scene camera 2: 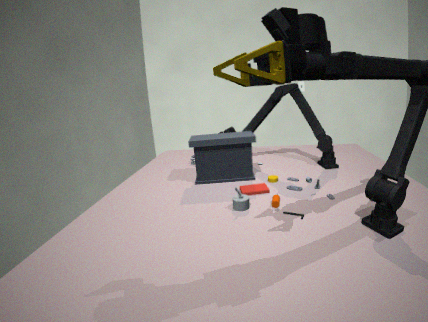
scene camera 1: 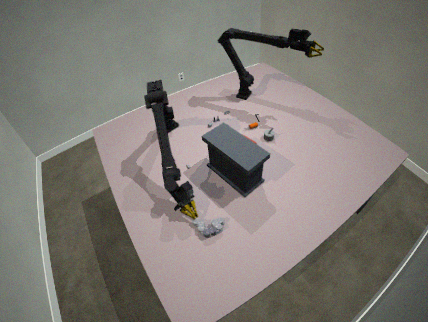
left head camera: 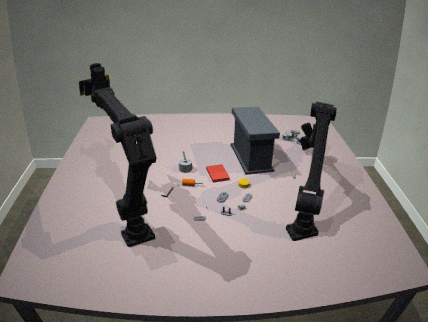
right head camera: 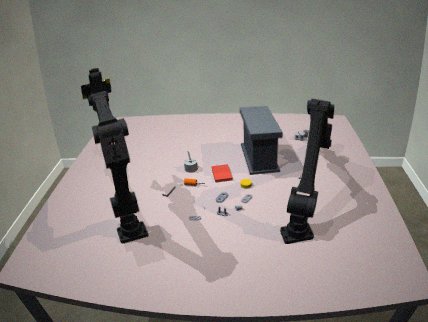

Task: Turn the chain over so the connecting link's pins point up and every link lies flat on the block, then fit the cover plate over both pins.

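Where they show: left gripper, fingertip midpoint: point(scene camera 2: 222, 68) point(scene camera 1: 322, 51); right gripper, fingertip midpoint: point(scene camera 1: 196, 218) point(left head camera: 301, 140); left arm's base, origin of the base link: point(scene camera 2: 381, 226) point(scene camera 1: 244, 94) point(left head camera: 138, 236) point(right head camera: 132, 233); right arm's base, origin of the base link: point(scene camera 2: 327, 165) point(scene camera 1: 169, 127) point(left head camera: 301, 231) point(right head camera: 296, 234).
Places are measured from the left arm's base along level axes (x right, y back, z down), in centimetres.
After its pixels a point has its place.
The chain point(left head camera: 291, 135) @(x 106.2, y -32.3, z -3.6 cm) point(right head camera: 302, 135) @(x 105.6, y -32.7, z -3.1 cm) point(scene camera 1: 210, 228) is a bunched grey cluster of links on the table beyond the tall dark block point(left head camera: 255, 142) @(x 65.6, y -15.8, z -16.7 cm) point(scene camera 1: 235, 162) @(x 83.4, y -33.0, z -21.4 cm) point(scene camera 2: 224, 160) @(x 67.9, y -29.5, z -10.8 cm); its pins are too small to make out. My right gripper point(scene camera 1: 195, 216) @(x 108.1, y -25.0, z -3.2 cm) is shut, its tips close together at the chain's near-left end in scene camera 1; no held link can be made out. My left gripper point(left head camera: 94, 82) @(x 0.0, y -53.0, z -48.0 cm) point(scene camera 1: 320, 50) @(x 0.0, y -53.0, z -48.0 cm) point(scene camera 2: 226, 67) @(x 0.0, y -53.0, z -48.0 cm) is open and empty, high above the table. Grey plates point(left head camera: 222, 197) @(x 41.9, y -5.7, z -0.5 cm) point(left head camera: 247, 198) @(x 51.0, y 0.3, z -0.4 cm) point(left head camera: 200, 218) @(x 26.8, y 1.8, z -0.3 cm) lie apart; which is the cover plate I cannot tell.
A part with two upright pins point(left head camera: 227, 211) @(x 38.7, y 3.5, z -0.5 cm) stands beside a small grey cylinder point(left head camera: 242, 207) @(x 44.6, y 5.6, z -1.7 cm). A red block point(left head camera: 218, 173) @(x 49.6, y -21.5, z -1.5 cm), yellow disc point(left head camera: 244, 183) @(x 55.2, y -8.2, z -1.9 cm), orange-handled screwdriver point(left head camera: 188, 182) @(x 33.2, y -20.6, z -2.3 cm), black hex key point(left head camera: 168, 191) @(x 23.6, y -20.6, z -0.5 cm) and grey pot with a rod point(left head camera: 185, 165) @(x 37.5, y -31.8, z -3.9 cm) are on the table.
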